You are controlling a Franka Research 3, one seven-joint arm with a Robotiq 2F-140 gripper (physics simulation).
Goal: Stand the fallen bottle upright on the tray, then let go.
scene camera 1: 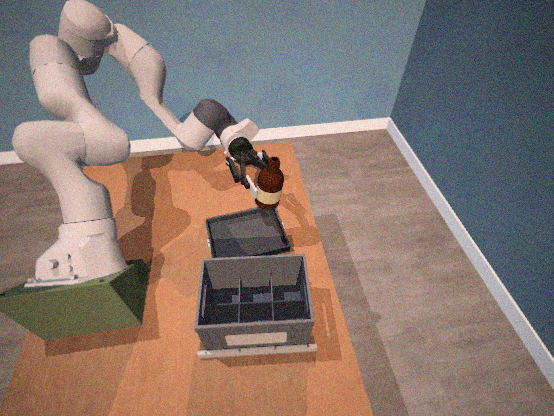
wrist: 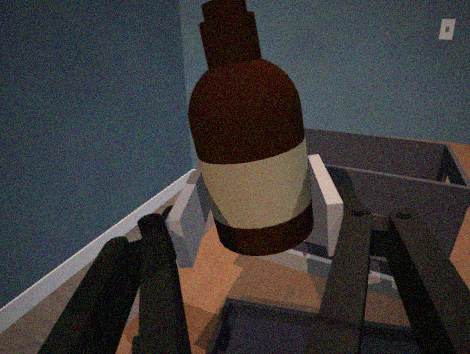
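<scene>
A brown bottle with a cream label is close to upright, neck up, in the scene view. My gripper is shut on the bottle, with one pale pad on each side of its label and lower body. The bottle is held in the air near the back edge of the dark grey tray. The tray lies on the table, a little turned. In the wrist view the bottle's base hangs above the table, and the tray shows at the bottom, partly hidden by the fingers.
A grey divided crate with tall walls stands in front of the tray, close to it. The orange-brown table has its right edge beyond the crate and tray. The arm's green base block is at the left. Walls stand behind and at right.
</scene>
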